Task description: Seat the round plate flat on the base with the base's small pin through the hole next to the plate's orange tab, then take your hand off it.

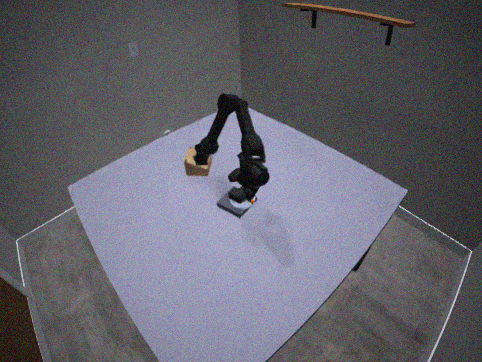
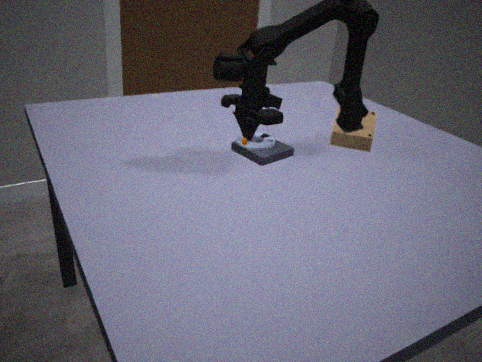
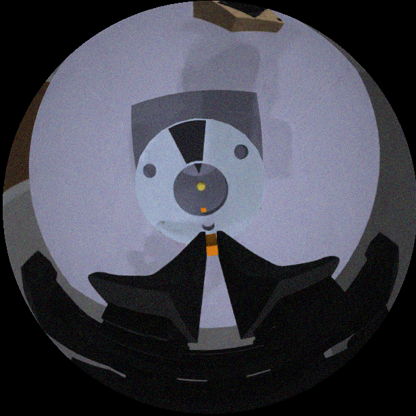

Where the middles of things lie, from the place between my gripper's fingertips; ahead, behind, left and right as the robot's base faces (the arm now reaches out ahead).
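The pale round plate (image 3: pixel 198 140) is 30 mm behind my hand, 20 mm to the right of it and 10 mm below it. As for the dark grey square base (image 3: pixel 240 109), my hand is 60 mm past it, and it's also 30 mm to the left of that base and 40 mm above it.
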